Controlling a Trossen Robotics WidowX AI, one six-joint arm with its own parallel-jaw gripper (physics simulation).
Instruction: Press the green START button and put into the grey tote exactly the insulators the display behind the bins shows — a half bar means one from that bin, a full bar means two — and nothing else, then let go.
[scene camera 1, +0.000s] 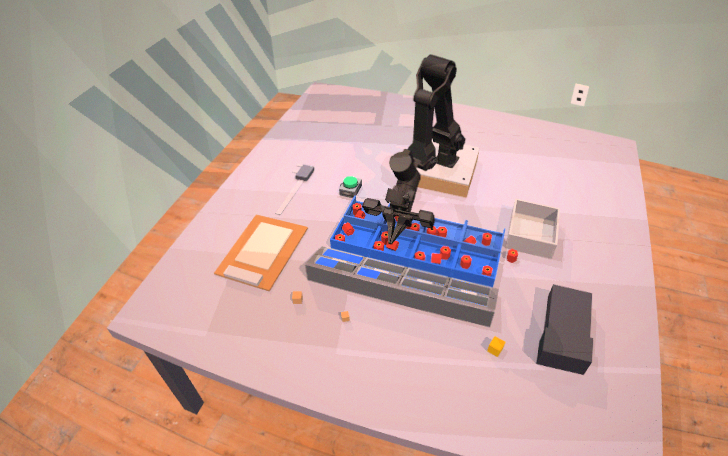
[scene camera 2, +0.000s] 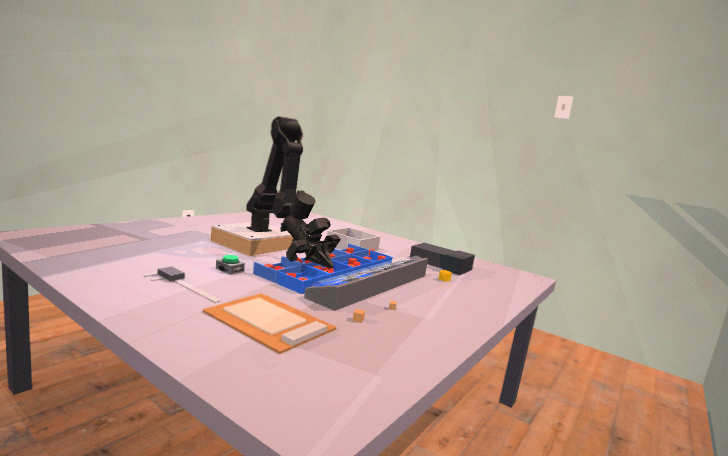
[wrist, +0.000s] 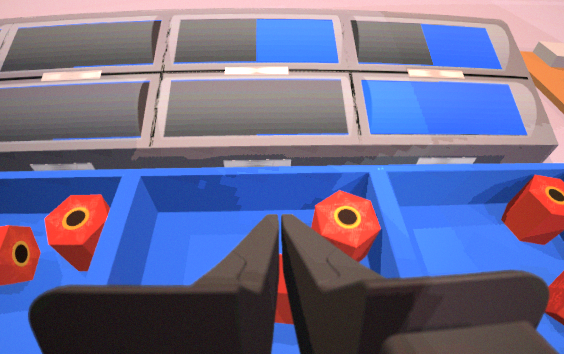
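Observation:
My gripper (scene camera 1: 395, 241) (scene camera 2: 328, 263) (wrist: 279, 225) is shut on nothing, with its tips down inside a front compartment of the blue bin tray (scene camera 1: 448, 271) (scene camera 2: 272, 271) (wrist: 252, 171). In the wrist view a red hexagonal insulator (wrist: 347, 225) stands just right of the fingers, and another red piece (wrist: 282, 291) shows below them. The grey display (scene camera 1: 403, 291) (scene camera 2: 362, 285) (wrist: 256, 142) shows one full and two half blue bars at its left end. The green START button (scene camera 1: 350, 182) (scene camera 2: 230, 259) sits behind the tray. The grey tote (scene camera 1: 530, 245) (scene camera 2: 355, 236) stands at the right. One red insulator (scene camera 1: 511, 255) lies on the table beside the tote.
An orange clipboard (scene camera 1: 263, 251) lies left of the display. Two small orange cubes (scene camera 1: 296, 297) (scene camera 1: 344, 316) lie in front. A grey tool (scene camera 1: 304, 172) lies at the back left.

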